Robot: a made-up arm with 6 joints. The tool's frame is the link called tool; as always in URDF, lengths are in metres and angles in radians. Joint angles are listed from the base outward. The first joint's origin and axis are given. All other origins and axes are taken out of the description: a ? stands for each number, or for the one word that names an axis. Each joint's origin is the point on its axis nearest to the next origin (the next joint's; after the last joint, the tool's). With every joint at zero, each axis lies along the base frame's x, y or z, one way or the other. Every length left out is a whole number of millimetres.
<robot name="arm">
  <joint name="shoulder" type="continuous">
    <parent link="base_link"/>
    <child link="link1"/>
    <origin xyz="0 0 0.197" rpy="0 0 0"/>
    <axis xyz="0 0 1"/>
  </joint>
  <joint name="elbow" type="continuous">
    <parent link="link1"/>
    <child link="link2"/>
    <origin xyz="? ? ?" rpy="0 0 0"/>
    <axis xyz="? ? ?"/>
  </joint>
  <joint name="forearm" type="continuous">
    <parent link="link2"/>
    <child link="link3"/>
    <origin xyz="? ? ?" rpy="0 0 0"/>
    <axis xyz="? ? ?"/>
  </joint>
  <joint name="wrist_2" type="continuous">
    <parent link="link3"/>
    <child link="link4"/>
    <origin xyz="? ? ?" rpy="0 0 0"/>
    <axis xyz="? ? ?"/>
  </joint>
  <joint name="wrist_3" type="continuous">
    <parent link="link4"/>
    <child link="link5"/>
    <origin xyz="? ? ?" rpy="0 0 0"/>
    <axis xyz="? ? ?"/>
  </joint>
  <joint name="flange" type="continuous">
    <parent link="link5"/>
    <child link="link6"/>
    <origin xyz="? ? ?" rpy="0 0 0"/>
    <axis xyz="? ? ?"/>
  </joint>
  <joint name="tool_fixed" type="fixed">
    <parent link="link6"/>
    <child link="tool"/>
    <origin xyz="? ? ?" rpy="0 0 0"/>
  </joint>
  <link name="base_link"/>
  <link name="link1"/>
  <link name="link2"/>
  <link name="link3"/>
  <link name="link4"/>
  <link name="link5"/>
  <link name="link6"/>
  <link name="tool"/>
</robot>
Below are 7 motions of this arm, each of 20 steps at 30 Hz.
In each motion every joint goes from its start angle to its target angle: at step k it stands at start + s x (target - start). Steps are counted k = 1, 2, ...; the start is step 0. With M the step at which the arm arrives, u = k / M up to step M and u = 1 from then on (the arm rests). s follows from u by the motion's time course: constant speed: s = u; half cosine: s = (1 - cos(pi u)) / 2; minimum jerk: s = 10 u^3 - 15 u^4 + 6 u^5.
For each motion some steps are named. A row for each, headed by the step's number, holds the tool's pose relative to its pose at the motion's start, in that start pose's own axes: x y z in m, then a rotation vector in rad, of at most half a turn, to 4 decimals.
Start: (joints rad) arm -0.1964 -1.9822 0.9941 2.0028 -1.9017 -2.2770
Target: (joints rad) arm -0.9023 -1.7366 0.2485 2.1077 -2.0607 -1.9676
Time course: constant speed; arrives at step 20
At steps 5, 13, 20:
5: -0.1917 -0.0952 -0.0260 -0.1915 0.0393 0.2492
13: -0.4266 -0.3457 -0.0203 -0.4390 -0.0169 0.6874
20: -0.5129 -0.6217 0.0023 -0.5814 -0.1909 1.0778

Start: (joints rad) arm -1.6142 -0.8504 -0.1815 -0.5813 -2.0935 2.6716
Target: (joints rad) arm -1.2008 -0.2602 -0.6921 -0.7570 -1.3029 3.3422
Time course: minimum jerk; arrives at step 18
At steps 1, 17, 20:
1: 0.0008 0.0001 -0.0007 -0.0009 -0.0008 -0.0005
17: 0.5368 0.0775 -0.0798 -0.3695 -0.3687 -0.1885
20: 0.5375 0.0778 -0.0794 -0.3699 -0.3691 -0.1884

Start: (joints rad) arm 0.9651 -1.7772 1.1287 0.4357 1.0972 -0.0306
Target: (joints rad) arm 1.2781 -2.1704 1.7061 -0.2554 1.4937 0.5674
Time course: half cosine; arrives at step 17
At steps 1, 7, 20:
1: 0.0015 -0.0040 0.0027 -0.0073 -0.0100 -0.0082
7: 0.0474 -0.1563 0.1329 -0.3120 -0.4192 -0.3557
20: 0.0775 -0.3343 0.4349 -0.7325 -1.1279 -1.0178

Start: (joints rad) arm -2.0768 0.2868 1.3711 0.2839 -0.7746 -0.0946
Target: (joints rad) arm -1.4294 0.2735 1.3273 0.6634 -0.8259 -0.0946
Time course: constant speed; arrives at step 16
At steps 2, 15, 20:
2: 0.0039 0.0262 0.0039 -0.0091 0.0027 0.0434
15: -0.0214 0.1881 0.0445 -0.0687 -0.0261 0.3208
20: -0.0268 0.1991 0.0486 -0.0728 -0.0316 0.3415

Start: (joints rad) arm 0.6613 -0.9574 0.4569 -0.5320 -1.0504 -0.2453
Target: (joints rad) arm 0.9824 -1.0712 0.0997 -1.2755 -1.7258 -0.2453
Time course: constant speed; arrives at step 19
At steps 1, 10, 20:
1: 0.0124 -0.0070 -0.0085 0.0307 0.0578 0.0338
10: 0.1164 -0.0381 -0.1035 0.2435 0.5770 0.3796
20: 0.1907 -0.0155 -0.2160 0.3392 1.0642 0.8028

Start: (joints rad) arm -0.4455 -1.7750 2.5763 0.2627 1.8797 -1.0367
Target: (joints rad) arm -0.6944 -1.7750 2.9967 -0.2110 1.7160 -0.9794
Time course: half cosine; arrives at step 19
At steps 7, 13, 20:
7: 0.0284 0.0019 -0.0164 -0.0791 -0.2150 -0.0374
13: 0.0754 0.0067 -0.0400 -0.1651 -0.5659 -0.1085
20: 0.0997 0.0094 -0.0498 -0.1881 -0.7360 -0.1442

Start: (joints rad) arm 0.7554 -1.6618 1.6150 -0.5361 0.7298 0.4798
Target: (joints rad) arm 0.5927 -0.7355 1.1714 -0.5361 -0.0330 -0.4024
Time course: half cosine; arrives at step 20
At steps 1, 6, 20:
1: -0.0043 -0.0004 -0.0043 0.0032 0.0123 0.0033
6: -0.1603 -0.0223 -0.1250 0.1087 0.4208 0.0730
20: -0.8521 -0.2527 -0.1532 0.2336 2.0036 -0.4824

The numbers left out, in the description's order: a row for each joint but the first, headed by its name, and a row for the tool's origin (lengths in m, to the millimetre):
elbow: xyz 0 0 0, axis 0 1 0
forearm: xyz 0 0 0.271, axis 0 -1 0
wrist_2: xyz 0.532 0 0, axis -1 0 0
wrist_3: xyz 0 -0.208 0, axis 0 -1 0
flange: xyz 0 0 0, axis -1 0 0
tool: xyz 0 0 0

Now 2 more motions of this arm.
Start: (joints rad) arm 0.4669 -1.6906 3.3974 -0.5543 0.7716 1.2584
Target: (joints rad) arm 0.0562 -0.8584 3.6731 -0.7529 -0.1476 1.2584
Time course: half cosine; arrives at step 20
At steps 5, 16, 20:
5: -0.0673 -0.0003 -0.0106 0.0263 0.1561 0.1519
16: -0.3912 -0.0117 0.0732 0.4184 0.8712 0.9516
20: -0.4247 -0.0156 0.0974 0.4972 0.9439 1.0526

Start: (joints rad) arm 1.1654 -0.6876 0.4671 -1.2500 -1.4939 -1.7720
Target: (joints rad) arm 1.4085 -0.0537 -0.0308 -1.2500 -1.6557 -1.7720
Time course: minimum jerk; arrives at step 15
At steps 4, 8, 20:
4: 0.0333 -0.0002 0.0777 0.1280 0.0021 -0.0783
8: 0.1572 -0.0920 0.3267 0.5781 0.0083 -0.3866
20: 0.2460 -0.2926 0.4910 1.0095 0.0039 -0.7203

